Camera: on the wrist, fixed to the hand. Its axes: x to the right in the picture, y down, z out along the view.
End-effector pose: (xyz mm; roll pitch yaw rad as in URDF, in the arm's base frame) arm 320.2 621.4 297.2 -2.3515 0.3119 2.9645
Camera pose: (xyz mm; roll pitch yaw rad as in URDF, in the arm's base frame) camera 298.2 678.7 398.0 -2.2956 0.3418 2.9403
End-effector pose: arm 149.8 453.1 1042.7 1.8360 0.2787 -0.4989
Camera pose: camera 203.8 557.8 1035.7 1.8958 0.2439 -0.5139
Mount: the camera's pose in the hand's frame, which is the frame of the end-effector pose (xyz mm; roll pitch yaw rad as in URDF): -0.7 -38.1 -111.7 0.0636 -0.0049 0.0374
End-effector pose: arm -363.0 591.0 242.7 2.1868 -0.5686 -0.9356
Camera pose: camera -282.9 673.1 270.5 2.2675 -0.5961 -0.9665
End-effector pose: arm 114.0 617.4 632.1 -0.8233 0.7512 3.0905
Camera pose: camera 152.7 723.4 597.5 -0.7315 0.7749 3.1311
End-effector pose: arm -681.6 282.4 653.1 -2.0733 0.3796 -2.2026
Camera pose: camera -764.5 303.8 734.3 -2.0154 0.4147 -2.2176
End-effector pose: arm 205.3 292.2 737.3 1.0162 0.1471 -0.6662
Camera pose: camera 240.5 359.8 647.2 1.0819 0.1127 -0.6506
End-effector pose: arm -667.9 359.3 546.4 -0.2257 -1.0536 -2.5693
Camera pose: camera -774.6 364.5 496.2 -0.2274 -1.0488 -2.4939
